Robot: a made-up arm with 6 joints. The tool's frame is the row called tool. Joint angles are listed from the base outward.
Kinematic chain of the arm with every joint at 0, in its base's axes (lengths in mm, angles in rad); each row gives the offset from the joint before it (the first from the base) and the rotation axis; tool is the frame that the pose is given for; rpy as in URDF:
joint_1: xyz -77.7 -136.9 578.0 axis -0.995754 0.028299 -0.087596
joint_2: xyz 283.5 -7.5 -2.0 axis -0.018 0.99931 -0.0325
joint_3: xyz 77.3 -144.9 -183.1 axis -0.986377 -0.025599 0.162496
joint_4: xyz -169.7 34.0 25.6 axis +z
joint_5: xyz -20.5 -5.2 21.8 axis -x
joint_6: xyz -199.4 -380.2 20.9 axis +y
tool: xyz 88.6 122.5 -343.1 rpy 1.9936 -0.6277 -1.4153
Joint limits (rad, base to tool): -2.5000..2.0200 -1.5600..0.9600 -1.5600..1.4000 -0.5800..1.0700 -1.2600..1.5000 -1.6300..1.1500
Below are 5 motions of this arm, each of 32 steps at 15 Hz.
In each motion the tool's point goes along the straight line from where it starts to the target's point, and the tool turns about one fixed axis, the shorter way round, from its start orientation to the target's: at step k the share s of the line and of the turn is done. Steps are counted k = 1, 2, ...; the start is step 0. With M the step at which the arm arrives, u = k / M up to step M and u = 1 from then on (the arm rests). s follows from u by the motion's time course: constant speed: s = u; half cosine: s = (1 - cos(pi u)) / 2; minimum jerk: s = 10 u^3 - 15 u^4 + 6 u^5.
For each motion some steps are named. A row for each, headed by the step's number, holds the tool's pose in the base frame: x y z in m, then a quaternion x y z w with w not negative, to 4 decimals.
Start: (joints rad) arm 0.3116 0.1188 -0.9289 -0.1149 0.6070 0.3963
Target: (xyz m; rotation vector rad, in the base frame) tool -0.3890 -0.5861 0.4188 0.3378 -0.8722 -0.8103
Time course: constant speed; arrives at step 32
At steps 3, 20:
3: -0.3112 -0.4866 0.2838 0.3282 -0.5004 -0.3826 0.7039
20: -0.3568 -0.5449 0.3630 0.2301 -0.4495 -0.3833 0.7734

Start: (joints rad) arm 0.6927 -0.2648 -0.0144 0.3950 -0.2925 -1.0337
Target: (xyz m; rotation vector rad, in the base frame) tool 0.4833 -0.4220 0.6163 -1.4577 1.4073 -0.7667
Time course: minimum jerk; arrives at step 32
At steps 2, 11, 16, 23, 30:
2: 0.3620 -0.5412 0.5627 0.6161 -0.6752 0.3382 0.2242
11: 0.3892 -0.5146 0.5747 0.6397 -0.6822 0.3479 0.0663
16: 0.4225 -0.4818 0.5894 -0.6463 0.6669 -0.3475 0.1296
23: 0.4664 -0.4386 0.6088 -0.6170 0.6078 -0.3267 0.3784
30: 0.4830 -0.4223 0.6162 -0.5949 0.5745 -0.3129 0.4671

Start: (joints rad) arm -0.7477 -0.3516 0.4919 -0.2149 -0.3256 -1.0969
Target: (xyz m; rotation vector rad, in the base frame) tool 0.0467 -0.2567 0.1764 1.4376 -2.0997 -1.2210
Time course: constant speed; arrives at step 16
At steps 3, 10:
3: 0.2449 -0.2948 0.2073 -0.4176 0.8945 0.1220 0.1033
10: 0.1382 -0.2743 0.1907 0.4751 -0.8287 -0.2933 0.0387

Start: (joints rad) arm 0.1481 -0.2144 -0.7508 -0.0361 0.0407 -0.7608
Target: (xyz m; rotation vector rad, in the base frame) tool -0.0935 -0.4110 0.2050 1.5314 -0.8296 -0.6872
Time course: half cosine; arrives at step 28
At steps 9, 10, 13, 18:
9: 0.1667 -0.4347 0.1987 0.5965 -0.7546 -0.1875 0.1988
10: 0.1500 -0.4332 0.1991 0.6070 -0.7355 -0.1968 0.2276
13: 0.0954 -0.4282 0.2005 0.6353 -0.6659 -0.2253 0.3197
18: 0.0027 -0.4198 0.2027 0.6614 -0.5258 -0.2657 0.4641

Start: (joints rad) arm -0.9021 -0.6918 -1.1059 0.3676 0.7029 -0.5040
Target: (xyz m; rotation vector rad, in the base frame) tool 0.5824 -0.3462 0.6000 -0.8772 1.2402 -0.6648
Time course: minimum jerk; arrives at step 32
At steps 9, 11, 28, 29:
9: 0.5167 -0.0825 0.2343 -0.5371 0.7241 0.1520 0.4051
11: 0.5233 -0.1090 0.2710 -0.5298 0.7170 0.1069 0.4401
28: 0.5812 -0.3413 0.5932 -0.3942 0.5566 -0.2877 0.6723
29: 0.5819 -0.3440 0.5970 -0.3919 0.5538 -0.2921 0.6741

